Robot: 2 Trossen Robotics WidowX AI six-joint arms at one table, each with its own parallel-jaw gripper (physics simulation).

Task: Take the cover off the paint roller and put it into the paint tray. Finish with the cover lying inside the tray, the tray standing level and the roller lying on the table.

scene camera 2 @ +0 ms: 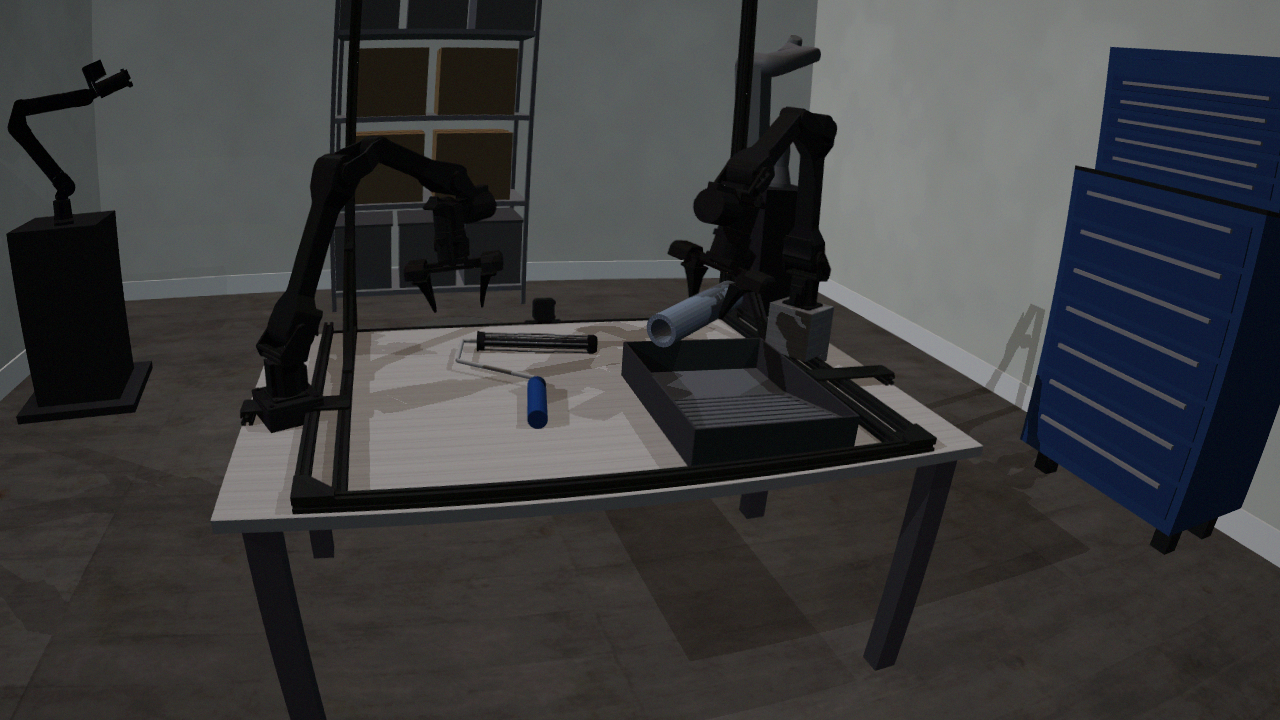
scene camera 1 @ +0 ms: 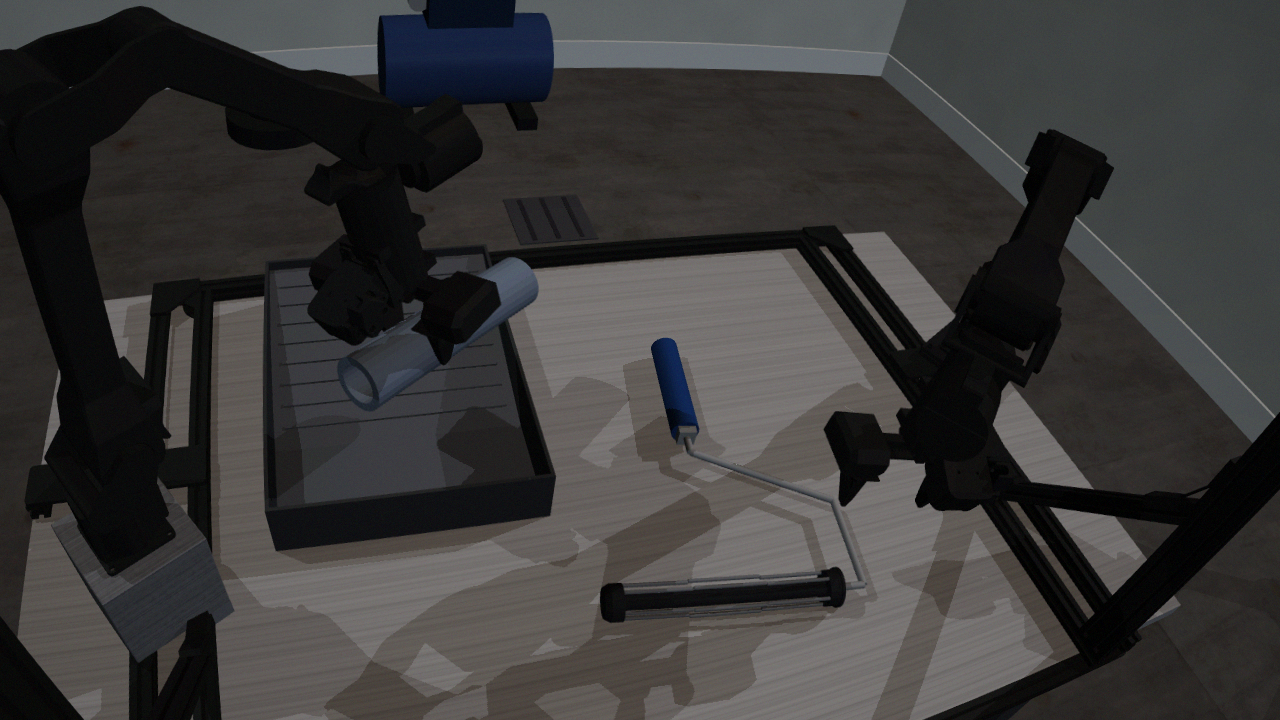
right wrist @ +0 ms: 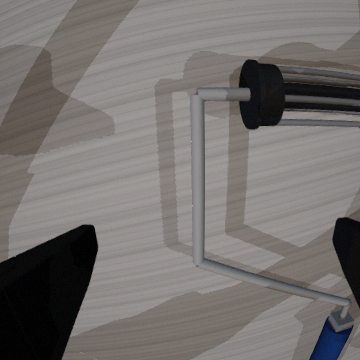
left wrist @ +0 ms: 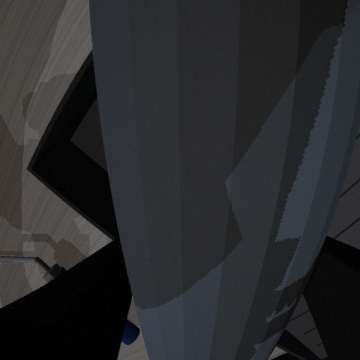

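Seen in the pictures: left gripper, fingertip midpoint: (scene camera 1: 423, 352) (left wrist: 214, 244); right gripper, fingertip midpoint: (scene camera 2: 458, 309) (scene camera 1: 880, 503) (right wrist: 218, 235); left arm's base at its link origin: (scene camera 2: 802, 304) (scene camera 1: 126, 531); right arm's base at its link origin: (scene camera 2: 286, 393).
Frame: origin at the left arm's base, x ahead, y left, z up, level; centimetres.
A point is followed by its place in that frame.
The pale blue-grey cover (scene camera 1: 393, 368) {x 25.7, y -4.9, z 6.3 cm} (scene camera 2: 682, 320) {x 42.9, y 1.6, z 4.8 cm} (left wrist: 200, 150) is a hollow tube, off the roller. My left gripper (scene camera 1: 404, 335) {x 31.1, y -2.3, z 3.0 cm} (scene camera 2: 713, 300) {x 31.1, y -2.3, z 3.0 cm} (left wrist: 214, 244) {x 31.1, y -2.3, z 3.0 cm} is shut on it and holds it above the dark paint tray (scene camera 1: 411, 513) {x 23.4, y -9.3, z -8.4 cm} (scene camera 2: 769, 440) {x 45.4, y 21.5, z -8.1 cm} (left wrist: 60, 155) {x 35.6, y -15.8, z -8.9 cm}, slantwise to the tray's sides. In scene camera 1 its far end overlaps the tray's right rim. The tray stands level on the table. The bare roller (scene camera 1: 725, 593) {x 39.2, y -35.9, z -9.1 cm} (scene camera 2: 537, 342) {x 40.5, y -34.5, z -9.3 cm} (right wrist: 198, 180) {x 53.9, y -42.1, z -9.5 cm} lies on the table with its blue handle. My right gripper (scene camera 1: 886, 501) {x 53.8, y -42.6, z -2.1 cm} (scene camera 2: 459, 307) {x 53.8, y -42.6, z -2.1 cm} (right wrist: 218, 235) {x 53.8, y -42.6, z -2.1 cm} is open and empty above the table, near the roller's bent wire.
A black rail frame (scene camera 1: 644, 248) {x 76.8, y 5.2, z -10.0 cm} (scene camera 2: 572, 488) {x 73.7, y 9.3, z -10.5 cm} borders the light wooden table (scene camera 1: 716, 295) {x 78.8, y -6.6, z -11.9 cm} (scene camera 2: 429, 447) {x 80.2, y -14.7, z -11.9 cm}. The left arm stands on a grey block (scene camera 1: 147, 573) {x -0.6, y -4.8, z 0.0 cm} (scene camera 2: 799, 335) {x 5.0, y 2.8, z -4.9 cm} beside the tray. A blue cabinet (scene camera 2: 1154, 349) and a shelf rack (scene camera 2: 528, 116) stand away from the table.
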